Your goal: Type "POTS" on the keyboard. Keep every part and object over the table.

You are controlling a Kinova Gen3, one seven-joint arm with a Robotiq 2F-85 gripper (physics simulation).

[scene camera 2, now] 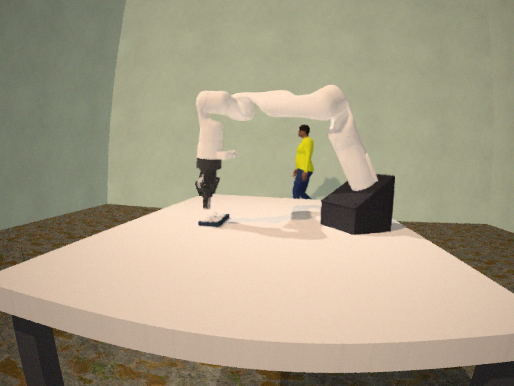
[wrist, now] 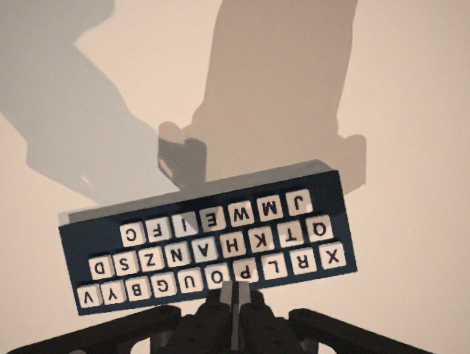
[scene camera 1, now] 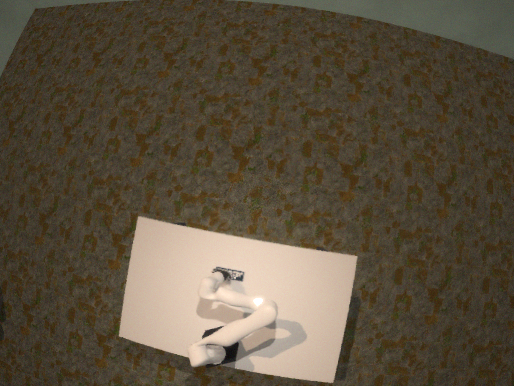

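Seen in the pictures: gripper, fingertip midpoint: (scene camera 2: 206, 209) (wrist: 235, 298) (scene camera 1: 225, 271); arm's base, origin of the base link: (scene camera 2: 363, 183) (scene camera 1: 218, 353).
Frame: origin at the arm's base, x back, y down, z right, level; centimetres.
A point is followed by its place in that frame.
Observation:
The dark blue keyboard (scene camera 1: 239, 276) @[x -46.9, y 12.6, z -1.9 cm] (scene camera 2: 212, 223) @[x -43.8, y 13.3, z -17.8 cm] (wrist: 326, 194) @[x -43.2, y 13.2, z -16.7 cm] lies flat on the white table (scene camera 1: 310, 280) @[x -56.9, y 14.5, z 43.7 cm] (scene camera 2: 280, 280) @[x -17.7, y 14.4, z -56.9 cm], with white letter keys in three rows, upside down in the wrist view. There the P key (wrist: 245, 270) @[x -47.4, y 12.7, z -11.6 cm] is just beyond the fingertips and partly covered by them. The O key (wrist: 216, 276) @[x -47.7, y 12.7, z -9.8 cm] is beside it to the left, the T key (wrist: 290, 236) @[x -45.5, y 12.7, z -14.4 cm] up and to the right, the S key (wrist: 124, 263) @[x -46.7, y 12.7, z -4.0 cm] far left in the middle row. My gripper (scene camera 2: 206, 206) @[x -48.2, y 10.3, z -11.1 cm] (wrist: 235, 298) @[x -48.2, y 10.3, z -11.1 cm] is shut and empty, pointing down a little above the keyboard.
The black robot base (scene camera 2: 355, 210) @[x -3.1, y 7.2, z -13.4 cm] stands on the table behind the arm (scene camera 1: 245, 327) @[x -37.4, y -30.1, z 8.9 cm] (scene camera 2: 295, 102) @[x -22.5, y -23.6, z -7.8 cm]. Arm shadows fall over the table and part of the keyboard. A person in a yellow top (scene camera 2: 304, 155) stands beyond the table.

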